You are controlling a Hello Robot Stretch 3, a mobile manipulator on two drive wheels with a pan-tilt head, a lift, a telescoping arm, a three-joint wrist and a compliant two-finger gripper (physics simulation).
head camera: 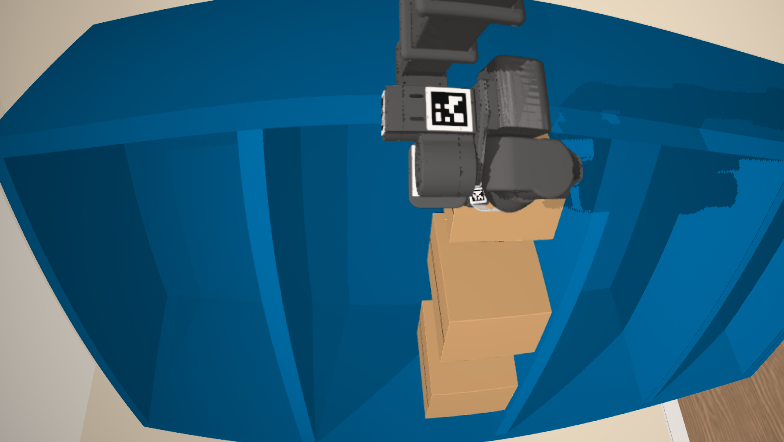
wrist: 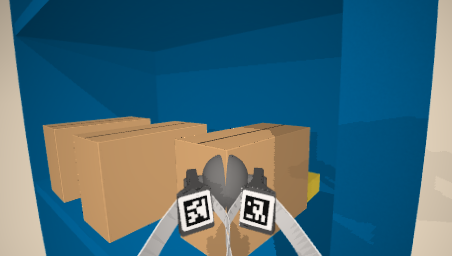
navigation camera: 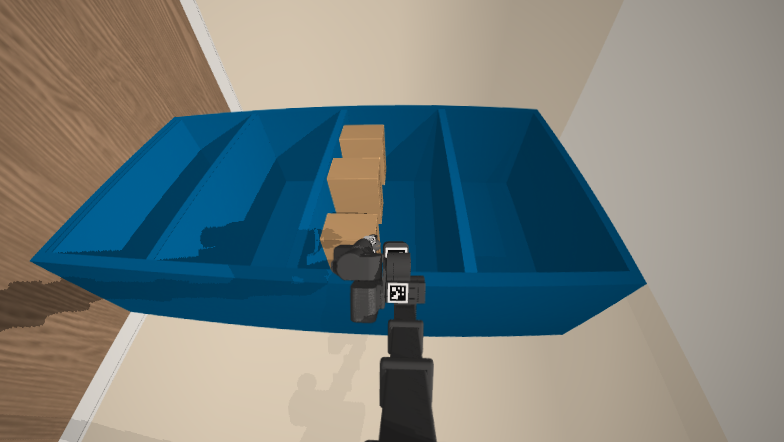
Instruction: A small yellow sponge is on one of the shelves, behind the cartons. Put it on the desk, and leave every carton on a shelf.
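Frame: origin at the robot's base, x ahead, y left, z up, level; metres.
Seen in the pictures: gripper, fingertip midpoint: [wrist: 224, 173] [navigation camera: 374, 244].
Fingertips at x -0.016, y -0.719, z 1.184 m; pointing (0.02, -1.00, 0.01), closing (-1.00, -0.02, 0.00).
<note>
Offsets run from my fingertips to a thing's top centre. Level surfaces: height alone.
The small yellow sponge @(0.377 m right, 0.182 m back, 0.148 m down) [wrist: 313, 187] shows in part in the wrist view, at the right, behind the nearest carton @(0.259 m right, 0.046 m back, 0.013 m down) [head camera: 502, 224] [navigation camera: 351, 226] [wrist: 291, 167]. The second carton @(0.327 m right, 0.169 m ahead, 0.013 m down) [head camera: 494, 285] [navigation camera: 355, 189] [wrist: 135, 180] and the third carton @(0.482 m right, 0.352 m ahead, 0.013 m down) [head camera: 471, 381] [navigation camera: 362, 145] [wrist: 61, 162] stand in a row beside it on the same shelf. My gripper [wrist: 224, 173] is shut, its rounded fingertips together, in front of the nearest carton; whether they touch it I cannot tell. The wrist hides part of that carton in the head view. The sponge does not show in the head or navigation views, and the desk shows in no view.
The blue shelf unit [head camera: 251, 181] [navigation camera: 458, 192] [wrist: 385, 90] has upright sides and several shelf boards. Its side panel stands right of the sponge in the wrist view. A wooden floor @(1.184 m down) [head camera: 735, 406] [navigation camera: 109, 109] and pale walls surround it.
</note>
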